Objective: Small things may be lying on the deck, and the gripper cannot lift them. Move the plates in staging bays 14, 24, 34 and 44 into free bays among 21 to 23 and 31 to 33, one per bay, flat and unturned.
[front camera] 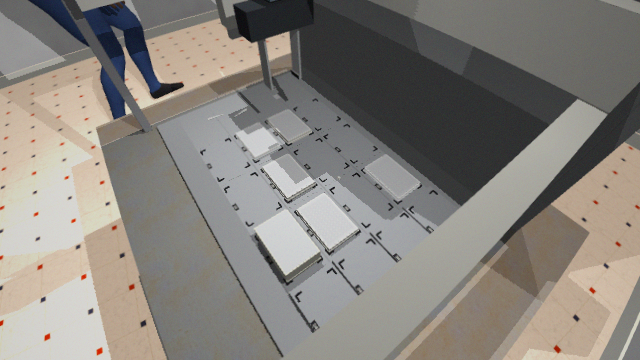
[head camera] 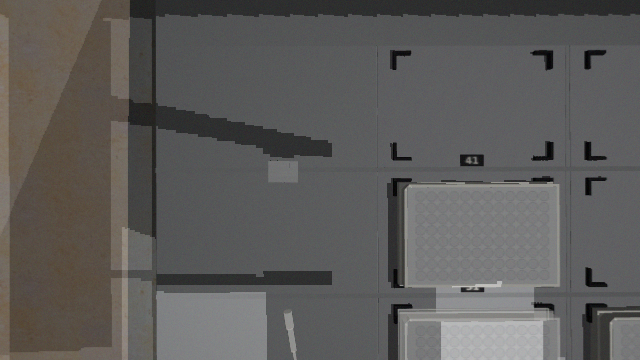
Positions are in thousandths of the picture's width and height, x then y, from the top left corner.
Labels:
my gripper: front camera 443, 226; not seen in the head camera view (out of frame)
tall pale box: front camera 457, 699; not seen in the head camera view (out of frame)

